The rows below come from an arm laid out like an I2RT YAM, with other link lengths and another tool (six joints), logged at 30 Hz.
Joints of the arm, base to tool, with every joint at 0 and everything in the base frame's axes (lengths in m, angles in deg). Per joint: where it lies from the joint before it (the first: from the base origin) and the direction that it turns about. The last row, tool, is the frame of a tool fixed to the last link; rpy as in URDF.
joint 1: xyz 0 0 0.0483 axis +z
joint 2: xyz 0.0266 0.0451 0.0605 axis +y
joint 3: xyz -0.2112 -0.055 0 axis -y
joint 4: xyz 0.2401 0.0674 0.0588 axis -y
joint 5: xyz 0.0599 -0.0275 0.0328 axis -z
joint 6: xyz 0.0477 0 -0.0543 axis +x
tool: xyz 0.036 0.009 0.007 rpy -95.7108 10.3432 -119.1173
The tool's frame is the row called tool.
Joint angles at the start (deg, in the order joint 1, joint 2, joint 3, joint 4, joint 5, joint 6): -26.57 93.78 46.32 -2.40 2.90 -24.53
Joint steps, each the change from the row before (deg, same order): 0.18 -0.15 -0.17 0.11 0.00 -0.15; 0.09 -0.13 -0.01 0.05 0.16 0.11; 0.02 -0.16 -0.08 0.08 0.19 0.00; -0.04 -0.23 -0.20 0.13 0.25 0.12; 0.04 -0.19 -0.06 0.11 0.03 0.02; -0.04 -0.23 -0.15 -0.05 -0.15 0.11; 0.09 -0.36 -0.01 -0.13 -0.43 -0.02; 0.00 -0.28 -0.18 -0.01 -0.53 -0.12; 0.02 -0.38 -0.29 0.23 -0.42 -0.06; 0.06 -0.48 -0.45 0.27 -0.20 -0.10; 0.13 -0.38 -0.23 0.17 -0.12 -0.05; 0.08 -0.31 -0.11 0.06 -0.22 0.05
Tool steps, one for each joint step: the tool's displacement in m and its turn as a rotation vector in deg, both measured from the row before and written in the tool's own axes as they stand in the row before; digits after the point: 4 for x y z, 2 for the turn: -0.0007 0.0001 -0.0009 0.24 -0.09 -0.19; 0.0001 -0.0006 -0.0005 0.10 0.14 0.11; 0.0004 -0.0002 -0.0003 0.11 0.21 0.05; 0.0008 0.0002 -0.0001 0.01 0.30 0.18; 0.0003 -0.0006 -0.0005 0.20 0.06 0.12; 0.0003 0.0002 -0.0006 -0.02 -0.11 0.15; 0.0000 -0.0012 -0.0016 0.32 -0.43 0.09; -0.0002 0.0000 -0.0012 0.23 -0.50 0.00; -0.0001 -0.0003 -0.0012 0.39 -0.35 0.14; 0.0000 0.0003 -0.0014 0.37 -0.17 0.05; -0.0001 -0.0005 -0.0014 0.38 -0.13 0.05; 0.0000 -0.0008 -0.0012 0.28 -0.21 0.15
